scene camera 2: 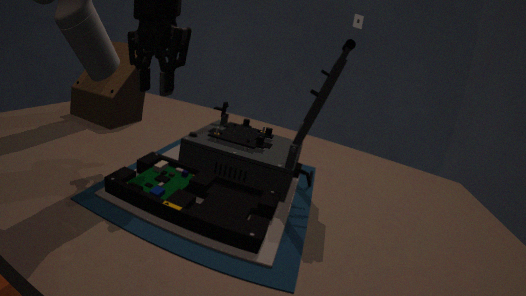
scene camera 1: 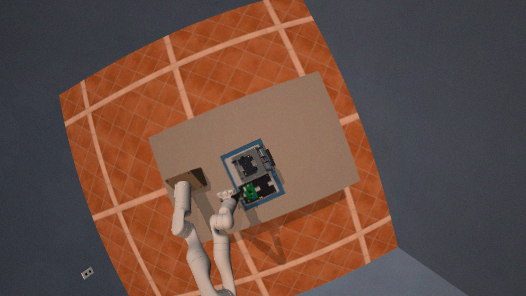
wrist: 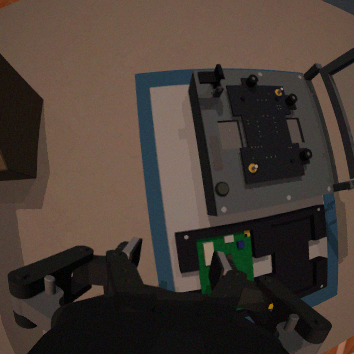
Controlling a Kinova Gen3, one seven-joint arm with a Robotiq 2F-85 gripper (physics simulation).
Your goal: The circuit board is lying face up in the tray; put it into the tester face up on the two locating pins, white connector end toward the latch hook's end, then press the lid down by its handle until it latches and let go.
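Places are measured from the arm's base along level axes (x ahead, y left, z up), in metres.
Pixels of known places: gripper, between the fingertips: [scene camera 2: 154, 92] [scene camera 1: 235, 191] [wrist: 175, 256]; arm's base, origin of its link: [scene camera 2: 104, 68] [scene camera 1: 183, 185].
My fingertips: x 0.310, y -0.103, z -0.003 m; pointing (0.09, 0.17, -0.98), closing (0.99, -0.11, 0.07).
Note:
Ahead of a thing's pixels: the offset from my fingertips to its top centre. "spot": to the spot under its first point. Level surfaces: height alone.
The green circuit board {0.047 m right, 0.077 m ahead, 0.099 m down} [scene camera 1: 249, 192] [scene camera 2: 162, 181] [wrist: 242, 257] lies face up in the left part of the black tray [scene camera 1: 271, 186] [scene camera 2: 200, 225] [wrist: 300, 221]. Its white connector {0.016 m right, 0.048 m ahead, 0.099 m down} [scene camera 2: 161, 165] [wrist: 208, 252] is near the upper left corner in the wrist view. The grey tester {spot: 0.072 m left, 0.148 m ahead, 0.067 m down} [scene camera 1: 256, 173] [scene camera 2: 200, 157] [wrist: 265, 192] stands beside the tray, its two locating pins [wrist: 279, 92] [wrist: 253, 168] bare. The latch hook {0.177 m left, 0.029 m ahead, 0.020 m down} [scene camera 2: 224, 112] [wrist: 218, 75] stands upright. The lid [scene camera 2: 322, 95] [wrist: 340, 62] is raised, its handle {0.116 m left, 0.257 m ahead, 0.151 m up} [scene camera 2: 349, 45] high up. My gripper [scene camera 2: 156, 89] [wrist: 175, 256] is open and empty, well above the tray's left end.
A blue-bordered mat {0.125 m down} [scene camera 1: 281, 192] [scene camera 2: 280, 280] [wrist: 145, 125] lies under the tester and tray. A wooden block [scene camera 1: 192, 179] [scene camera 2: 107, 105] [wrist: 20, 115] stands left of them, with the arm mounted on it. The raised lid leans outward at the tester's right side in the wrist view.

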